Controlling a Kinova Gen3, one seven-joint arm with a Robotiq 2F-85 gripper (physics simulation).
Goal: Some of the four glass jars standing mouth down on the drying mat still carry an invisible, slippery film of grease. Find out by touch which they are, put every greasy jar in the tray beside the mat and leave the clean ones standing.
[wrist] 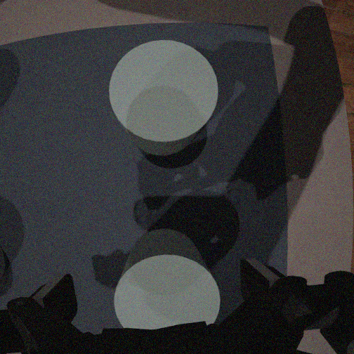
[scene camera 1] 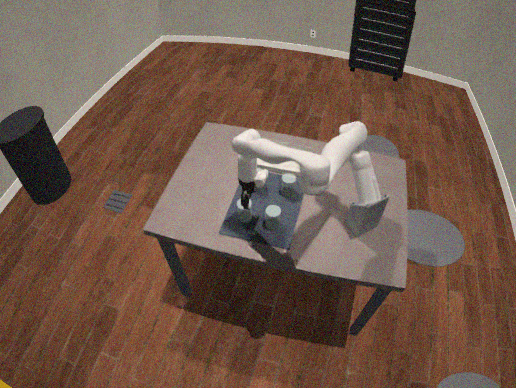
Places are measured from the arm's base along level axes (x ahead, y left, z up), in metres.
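Pixels of known places: gripper, between the fingertips: (scene camera 1: pixel 249 200); arm's base, origin of its link: (scene camera 1: pixel 370 200).
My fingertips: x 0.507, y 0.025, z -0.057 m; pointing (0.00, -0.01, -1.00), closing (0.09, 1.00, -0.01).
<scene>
Ahead of a thing's pixels: the offset from my fingertips to its top centre. Level surfaces: height alone.
Three pale glass jars show mouth down on the dark blue mat {dz -0.113 m} (scene camera 1: pixel 287 236) (wrist: pixel 70 125): the front left jar {dx +0.021, dy +0.002, dz -0.023 m} (scene camera 1: pixel 244 215) (wrist: pixel 167 297), the front right jar {dx -0.105, dy +0.022, dz -0.023 m} (scene camera 1: pixel 273 216) (wrist: pixel 163 85) and the back right jar {dx -0.151, dy -0.174, dz -0.023 m} (scene camera 1: pixel 288 184). The fourth jar does not show in the scene view, where the arm covers the mat's back left part. My gripper (scene camera 1: pixel 245 201) (wrist: pixel 156 287) is open and empty above the front left jar, its fingers apart on either side of it in the wrist view. The white tray {dx -0.097, dy -0.395, dz -0.086 m} (scene camera 1: pixel 281 167) behind the mat is mostly hidden by the arm.
The arm reaches over the mat from its base plate at the right of the table {dz -0.116 m} (scene camera 1: pixel 185 200). The front right jar stands near the gripper. The arm's shadow falls across the mat. Dark rounded shapes at the wrist view's left edge are hard to tell.
</scene>
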